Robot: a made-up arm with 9 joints. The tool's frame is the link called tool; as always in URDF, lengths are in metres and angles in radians. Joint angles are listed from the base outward.
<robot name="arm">
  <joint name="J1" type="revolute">
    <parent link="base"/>
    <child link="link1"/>
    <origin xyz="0 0 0.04" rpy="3.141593 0 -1.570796"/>
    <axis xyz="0 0 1"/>
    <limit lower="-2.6" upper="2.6"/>
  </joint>
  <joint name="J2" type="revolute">
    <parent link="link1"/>
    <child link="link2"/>
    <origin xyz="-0.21 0.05 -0.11" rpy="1.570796 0 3.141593"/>
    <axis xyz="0 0 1"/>
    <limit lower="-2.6" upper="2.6"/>
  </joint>
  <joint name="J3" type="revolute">
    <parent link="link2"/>
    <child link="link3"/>
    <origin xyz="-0.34 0.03 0.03" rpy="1.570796 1.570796 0"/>
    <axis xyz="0 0 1"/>
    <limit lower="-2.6" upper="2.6"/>
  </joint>
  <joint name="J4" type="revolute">
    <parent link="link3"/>
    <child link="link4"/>
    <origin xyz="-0.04 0.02 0.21" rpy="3.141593 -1.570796 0"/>
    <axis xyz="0 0 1"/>
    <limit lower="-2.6" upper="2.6"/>
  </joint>
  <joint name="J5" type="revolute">
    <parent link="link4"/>
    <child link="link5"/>
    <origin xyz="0.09 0.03 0.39" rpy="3.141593 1.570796 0"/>
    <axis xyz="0 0 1"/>
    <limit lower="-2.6" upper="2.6"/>
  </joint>
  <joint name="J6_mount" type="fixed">
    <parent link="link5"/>
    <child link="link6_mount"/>
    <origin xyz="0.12 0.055 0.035"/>
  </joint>
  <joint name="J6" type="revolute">
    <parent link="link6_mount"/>
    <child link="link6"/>
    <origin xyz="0.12 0.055 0.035" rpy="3.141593 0 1.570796"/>
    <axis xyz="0 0 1"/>
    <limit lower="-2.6" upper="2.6"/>
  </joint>
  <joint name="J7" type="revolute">
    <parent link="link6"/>
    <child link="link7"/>
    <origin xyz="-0.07 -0.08 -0.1" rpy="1.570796 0 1.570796"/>
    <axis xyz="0 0 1"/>
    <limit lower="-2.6" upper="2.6"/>
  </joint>
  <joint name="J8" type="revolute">
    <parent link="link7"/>
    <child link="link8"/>
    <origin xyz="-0.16 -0.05 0.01" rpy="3.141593 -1.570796 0"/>
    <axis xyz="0 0 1"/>
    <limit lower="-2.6" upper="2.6"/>
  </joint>
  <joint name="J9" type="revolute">
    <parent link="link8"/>
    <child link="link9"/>
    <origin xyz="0.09 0.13 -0.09" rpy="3.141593 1.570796 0"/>
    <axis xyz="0 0 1"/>
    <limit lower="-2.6" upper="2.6"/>
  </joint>
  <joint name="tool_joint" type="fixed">
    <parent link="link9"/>
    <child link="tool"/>
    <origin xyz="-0.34 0 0.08" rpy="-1.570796 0 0"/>
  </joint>
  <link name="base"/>
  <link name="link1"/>
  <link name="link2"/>
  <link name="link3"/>
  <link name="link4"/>
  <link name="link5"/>
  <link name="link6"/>
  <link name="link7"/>
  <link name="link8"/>
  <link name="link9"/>
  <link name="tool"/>
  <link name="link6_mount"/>
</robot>
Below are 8 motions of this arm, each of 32 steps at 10 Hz.
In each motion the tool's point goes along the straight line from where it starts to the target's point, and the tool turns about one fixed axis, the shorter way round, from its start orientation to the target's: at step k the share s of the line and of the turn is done. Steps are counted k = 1, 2, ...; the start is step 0. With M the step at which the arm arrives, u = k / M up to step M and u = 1 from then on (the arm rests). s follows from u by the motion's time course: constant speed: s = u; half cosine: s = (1 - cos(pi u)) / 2; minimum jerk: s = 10 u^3 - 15 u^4 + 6 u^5.
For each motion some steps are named. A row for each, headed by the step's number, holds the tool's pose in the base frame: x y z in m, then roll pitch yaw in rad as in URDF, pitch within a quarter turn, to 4 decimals.
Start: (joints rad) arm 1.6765 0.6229 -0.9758 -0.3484 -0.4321 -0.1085 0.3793 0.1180 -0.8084
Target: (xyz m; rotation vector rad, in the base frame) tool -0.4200 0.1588 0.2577 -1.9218 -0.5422 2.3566
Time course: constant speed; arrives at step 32
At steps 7, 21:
7: -0.1853 0.0251 0.5159 -1.0063 0.6179 2.8968
21: -0.3167 0.1000 0.3713 -0.9552 0.9574 2.6280

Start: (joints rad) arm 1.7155 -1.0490 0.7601 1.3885 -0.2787 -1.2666 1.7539 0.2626 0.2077
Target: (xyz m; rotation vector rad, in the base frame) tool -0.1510 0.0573 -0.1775 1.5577 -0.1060 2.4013
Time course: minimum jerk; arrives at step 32
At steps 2, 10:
2: -0.1973 0.1578 -0.0673 1.5398 -0.6063 0.7461
10: -0.1890 0.1399 -0.0869 1.4929 -0.7723 0.9119

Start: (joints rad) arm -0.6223 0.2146 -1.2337 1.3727 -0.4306 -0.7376 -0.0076 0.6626 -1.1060
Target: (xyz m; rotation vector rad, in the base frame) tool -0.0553 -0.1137 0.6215 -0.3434 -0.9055 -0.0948
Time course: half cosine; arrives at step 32
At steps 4, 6, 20, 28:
4: 0.2032 -0.2555 0.4298 1.0372 0.8053 0.1808
6: 0.1908 -0.2487 0.4390 0.9291 0.7395 0.0992
20: 0.0276 -0.1592 0.5600 0.1098 -0.3610 -0.1848
28: -0.0451 -0.1193 0.6139 -0.3254 -0.8429 0.0355

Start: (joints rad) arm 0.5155 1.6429 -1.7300 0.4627 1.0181 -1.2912 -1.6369 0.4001 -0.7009
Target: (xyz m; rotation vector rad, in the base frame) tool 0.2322 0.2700 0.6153 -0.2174 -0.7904 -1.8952
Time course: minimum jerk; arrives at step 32
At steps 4, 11, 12, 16, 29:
4: 0.3203 0.3283 0.7778 0.4666 0.7343 1.8024
11: 0.3015 0.3159 0.7432 0.7819 0.5333 2.4179
12: 0.2971 0.3130 0.7350 0.8269 0.4671 2.5398
16: 0.2769 0.2996 0.6979 0.9107 0.1305 3.0235
29: 0.2328 0.2704 0.6165 0.5173 -0.4954 -2.1396

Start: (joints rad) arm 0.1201 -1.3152 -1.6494 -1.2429 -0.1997 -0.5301 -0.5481 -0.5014 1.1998
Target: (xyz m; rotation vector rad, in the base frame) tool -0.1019 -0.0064 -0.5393 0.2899 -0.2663 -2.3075
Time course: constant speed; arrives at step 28
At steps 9, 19, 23, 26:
9: -0.3381 0.0258 -0.6294 -0.0313 -0.3164 -1.3257
19: -0.2138 0.0089 -0.5820 0.1935 -0.1220 -1.8688
23: -0.1640 0.0021 -0.5630 0.2479 -0.0171 -2.0689
26: -0.1268 -0.0030 -0.5488 0.2744 0.0676 -2.2154

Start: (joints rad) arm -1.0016 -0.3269 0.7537 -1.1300 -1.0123 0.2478 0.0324 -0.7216 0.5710
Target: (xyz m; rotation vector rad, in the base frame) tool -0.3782 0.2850 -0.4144 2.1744 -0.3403 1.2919
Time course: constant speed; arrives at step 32
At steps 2, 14, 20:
2: 0.3605 -0.0609 0.0358 0.0758 0.0379 2.5484
14: 0.0650 0.0775 -0.1443 0.2625 -0.7299 2.3102
20: -0.0827 0.1466 -0.2343 0.5749 -1.0760 1.9790

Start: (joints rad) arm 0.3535 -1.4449 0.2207 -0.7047 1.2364 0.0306 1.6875 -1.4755 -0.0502
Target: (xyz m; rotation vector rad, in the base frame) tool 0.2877 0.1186 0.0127 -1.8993 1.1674 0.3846
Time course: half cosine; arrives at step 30
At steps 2, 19, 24, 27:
2: 0.3391 0.0366 0.1006 -2.3156 0.6824 1.0389
19: 0.3031 0.0940 0.0391 -2.4031 0.7024 -0.2800
24: 0.2927 0.1107 0.0212 -2.4270 0.6908 -0.6621
27: 0.2890 0.1166 0.0149 -2.4338 0.6852 -0.7960

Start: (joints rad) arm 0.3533 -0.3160 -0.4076 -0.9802 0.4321 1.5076 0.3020 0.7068 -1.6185
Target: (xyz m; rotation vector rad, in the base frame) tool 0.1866 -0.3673 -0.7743 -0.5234 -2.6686 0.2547
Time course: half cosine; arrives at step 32
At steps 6, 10, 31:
6: 0.2898 -0.0293 -0.2436 -2.6576 0.2337 -2.0258
10: 0.2742 -0.0802 -0.3235 -2.7480 0.1768 -2.2720
31: 0.1869 -0.3664 -0.7729 -2.8704 -0.3617 2.7082

